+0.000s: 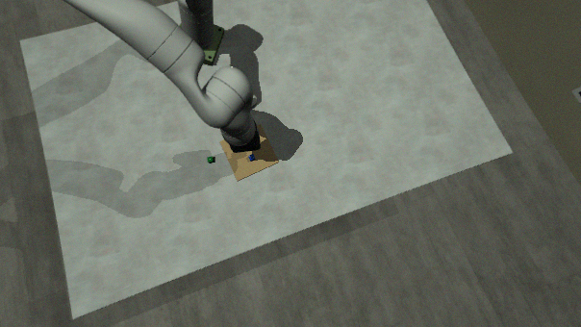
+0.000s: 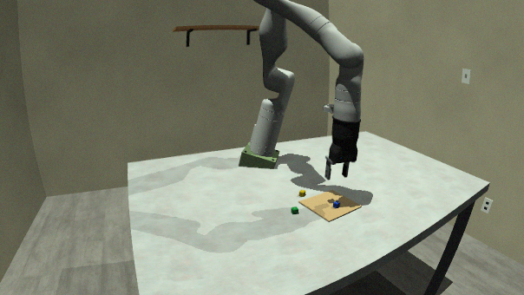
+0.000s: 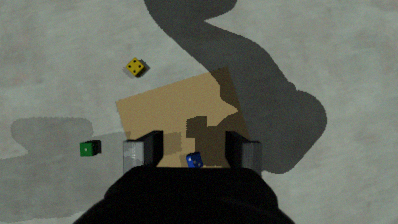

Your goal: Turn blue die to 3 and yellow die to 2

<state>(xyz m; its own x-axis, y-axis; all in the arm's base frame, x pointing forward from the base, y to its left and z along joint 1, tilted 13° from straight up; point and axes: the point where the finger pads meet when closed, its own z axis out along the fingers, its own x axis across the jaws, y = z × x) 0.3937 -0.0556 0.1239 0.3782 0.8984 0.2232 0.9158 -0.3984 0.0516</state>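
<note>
Right now the yellow die is 100 mm behind my hand, 30 mm to the right of it and 100 mm below it. The rest, counted from my hand: tan mat (10 mm to the right, 100 mm below); then blue die (20 mm ahead, 10 mm to the right, 90 mm below); then green die (30 mm behind, 120 mm to the right, 100 mm below).
</note>
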